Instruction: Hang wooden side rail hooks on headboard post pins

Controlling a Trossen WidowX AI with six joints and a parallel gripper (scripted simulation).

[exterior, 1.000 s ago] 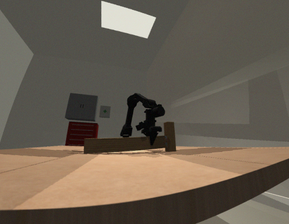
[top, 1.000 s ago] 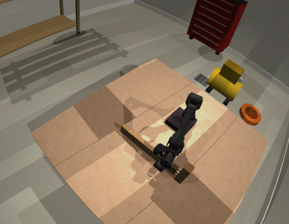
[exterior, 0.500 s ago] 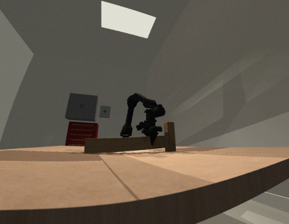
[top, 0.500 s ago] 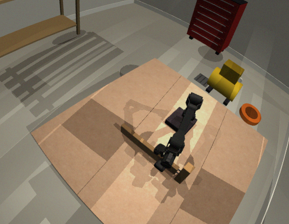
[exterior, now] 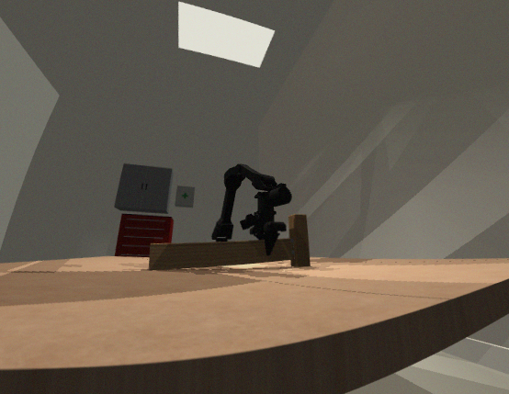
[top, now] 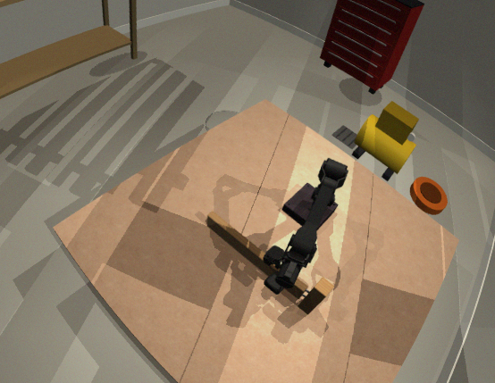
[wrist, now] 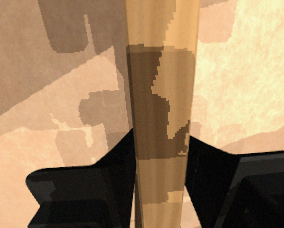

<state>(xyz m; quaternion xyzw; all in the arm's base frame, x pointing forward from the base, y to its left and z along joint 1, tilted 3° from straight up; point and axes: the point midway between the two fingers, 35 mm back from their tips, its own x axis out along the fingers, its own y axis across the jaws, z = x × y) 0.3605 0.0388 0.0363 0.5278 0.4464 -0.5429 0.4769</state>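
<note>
The headboard post is 20 mm ahead of my gripper tip, 120 mm to the left of it and 40 mm above it.
</note>
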